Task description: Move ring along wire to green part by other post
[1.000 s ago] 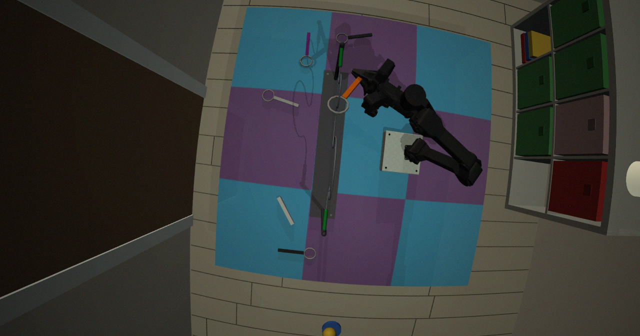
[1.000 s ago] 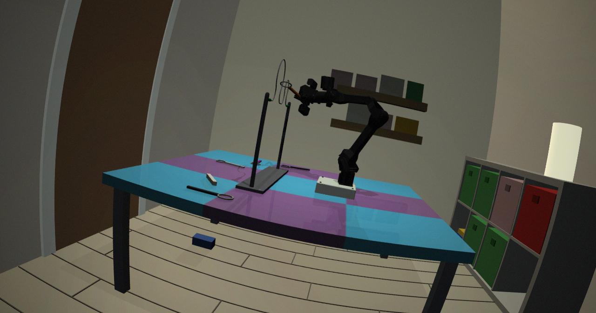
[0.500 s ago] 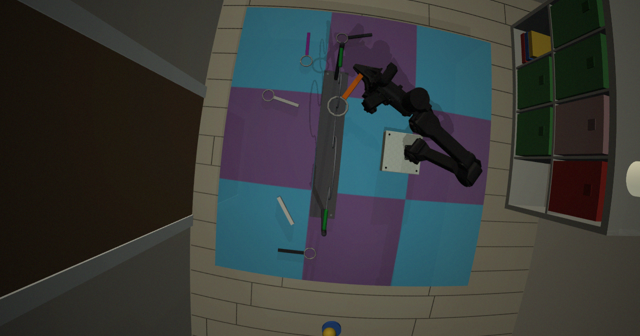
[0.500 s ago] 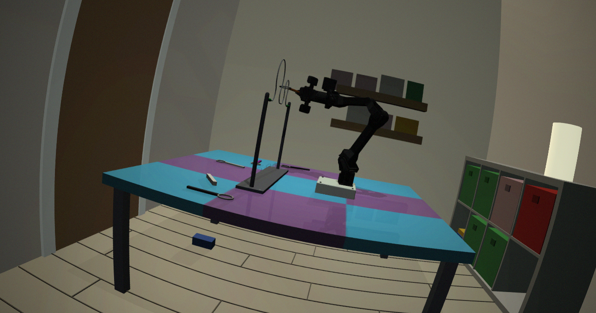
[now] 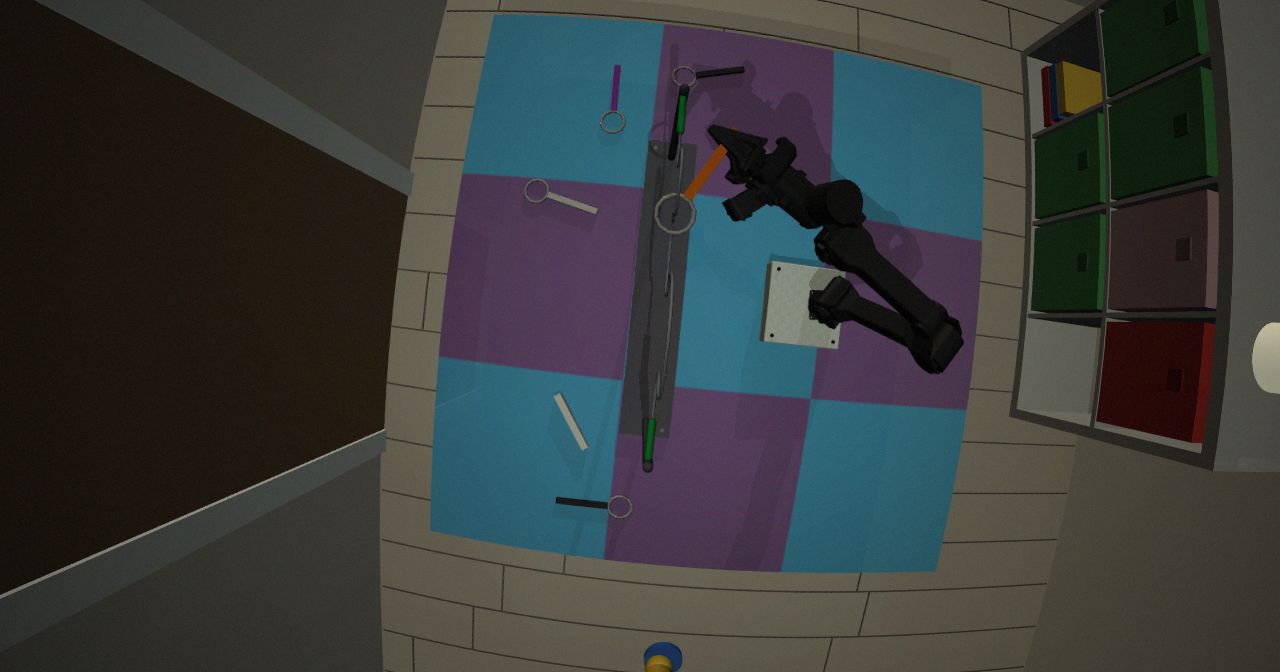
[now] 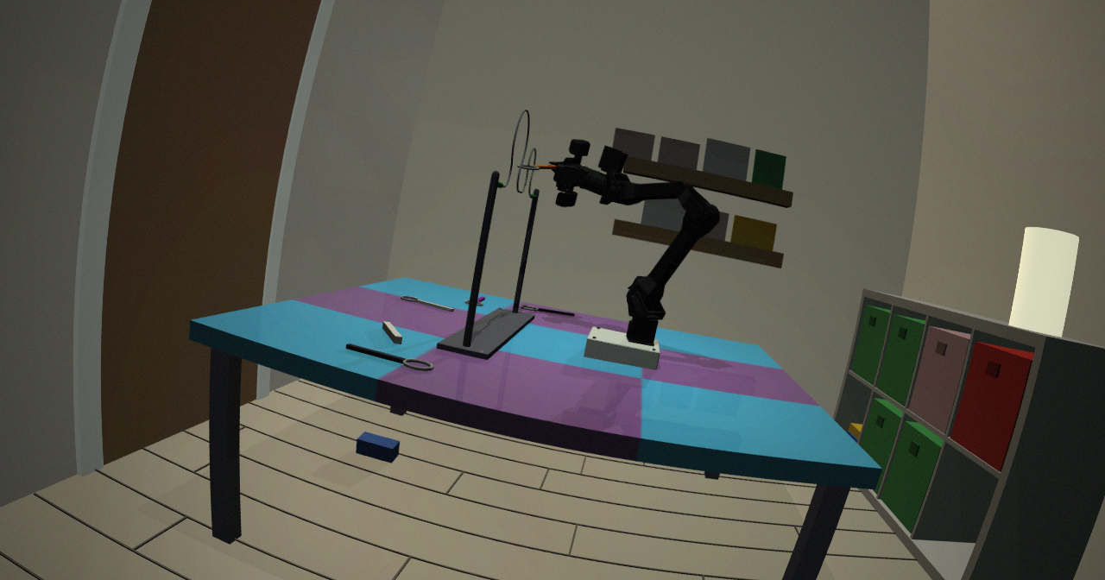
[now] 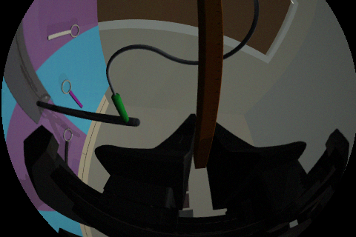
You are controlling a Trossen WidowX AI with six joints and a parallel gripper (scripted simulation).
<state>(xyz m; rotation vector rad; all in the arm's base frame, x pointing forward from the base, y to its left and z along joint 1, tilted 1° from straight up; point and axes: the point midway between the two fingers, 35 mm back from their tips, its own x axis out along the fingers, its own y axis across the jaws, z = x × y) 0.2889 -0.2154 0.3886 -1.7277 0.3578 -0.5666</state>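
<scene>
Now: the orange-handled ring 80 mm to the left of my gripper tip, 20 mm below it and 20 mm ahead of it. Round my gripper tip: white bar: 500 mm to the left, 440 mm below, 230 mm ahead.
</scene>
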